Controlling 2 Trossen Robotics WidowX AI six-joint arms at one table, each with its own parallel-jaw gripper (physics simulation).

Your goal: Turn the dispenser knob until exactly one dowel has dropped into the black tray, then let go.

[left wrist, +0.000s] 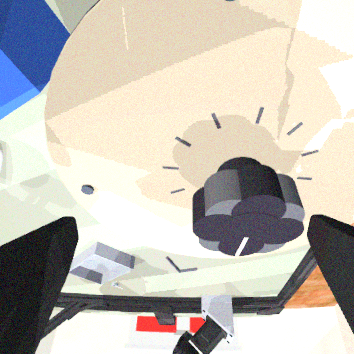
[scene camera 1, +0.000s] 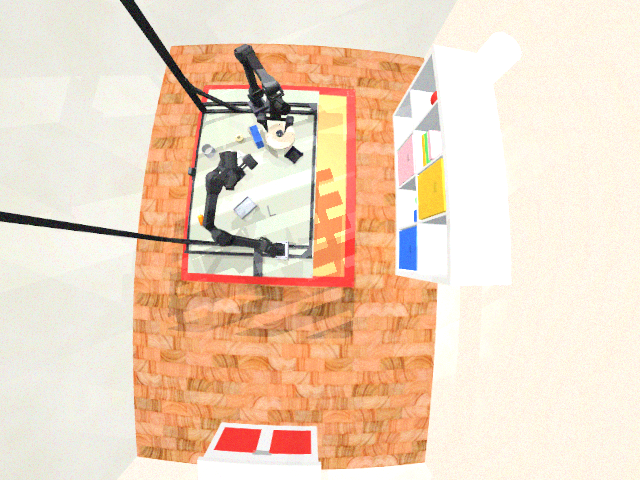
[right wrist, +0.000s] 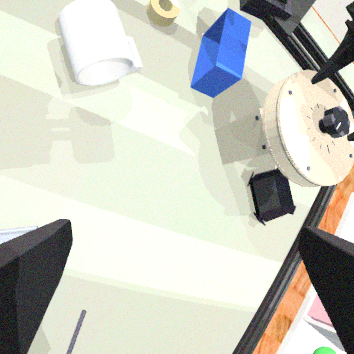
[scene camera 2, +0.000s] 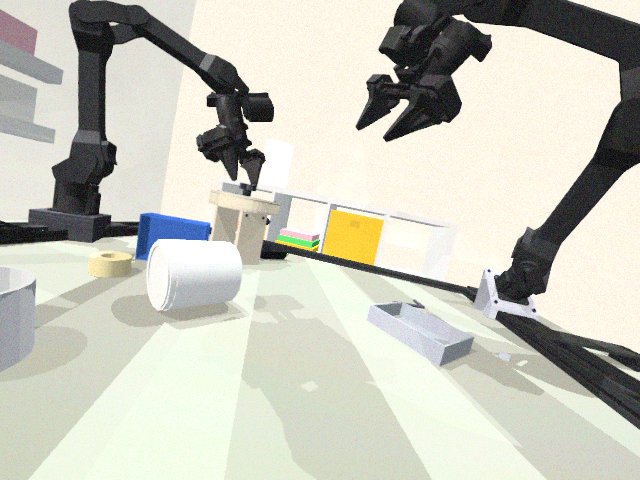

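Seen in the pictures: left gripper, fingertip midpoint: point(left wrist: 193, 226) point(scene camera 1: 276, 133) point(right wrist: 330, 111) point(scene camera 2: 245, 184); right gripper, fingertip midpoint: point(scene camera 1: 244, 169) point(right wrist: 188, 234) point(scene camera 2: 369, 134); left arm's base at its link origin: point(scene camera 1: 257, 103) point(scene camera 2: 74, 212); right arm's base at its link origin: point(left wrist: 216, 326) point(scene camera 1: 281, 250) point(scene camera 2: 510, 289).
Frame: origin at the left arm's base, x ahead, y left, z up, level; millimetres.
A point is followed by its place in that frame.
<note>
The black lobed knob point(scene camera 1: 279, 133) @(x 333, y -19, z 128 mm) point(scene camera 2: 247, 189) @(x 326, y -35, z 114 mm) point(left wrist: 247, 210) @(x 318, y -10, z 127 mm) point(right wrist: 335, 122) @(x 334, y -28, z 127 mm) sits on the round beige dispenser point(scene camera 2: 250, 237) point(left wrist: 125, 100) @(x 275, y -30, z 98 mm) point(right wrist: 312, 160) @(x 380, y -38, z 98 mm). Its white pointer line faces the bottom of the left wrist view. My left gripper point(scene camera 2: 244, 183) @(x 320, y -33, z 124 mm) point(left wrist: 193, 226) @(x 320, y -33, z 124 mm) is open, its fingers apart from the knob on both sides and their tips at or just above its top. The black tray point(scene camera 1: 294, 154) @(x 406, y 20, z -44 mm) point(scene camera 2: 273, 250) @(x 437, y 48, z -36 mm) point(right wrist: 272, 195) @(x 415, y 29, z -45 mm) stands on the table beside the dispenser's base. Its inside is dark, and I cannot make out a dowel in it. My right gripper point(scene camera 2: 371, 133) @(x 462, y -279, z 237 mm) point(right wrist: 188, 234) @(x 462, y -279, z 237 mm) is open and empty, high above the table.
A blue box point(scene camera 1: 256, 136) @(x 219, y -124, z 33 mm) point(scene camera 2: 175, 235) @(x 197, y -97, z -2 mm) point(right wrist: 220, 55) @(x 231, y -142, z 33 mm) stands close beside the dispenser. A beige ring point(scene camera 2: 98, 264) @(x 120, y -236, z -29 mm) point(right wrist: 162, 19) @(x 152, y -212, z -30 mm) and a white mug point(scene camera 2: 206, 273) @(x 253, y -346, z 6 mm) point(right wrist: 95, 45) @(x 268, y -311, z 32 mm) on its side lie farther off. A grey tray point(scene camera 2: 403, 330) @(x 494, y -415, z -31 mm) and a thin dark L-shaped rod point(right wrist: 77, 330) @(x 619, y -294, z -42 mm) lie elsewhere.
</note>
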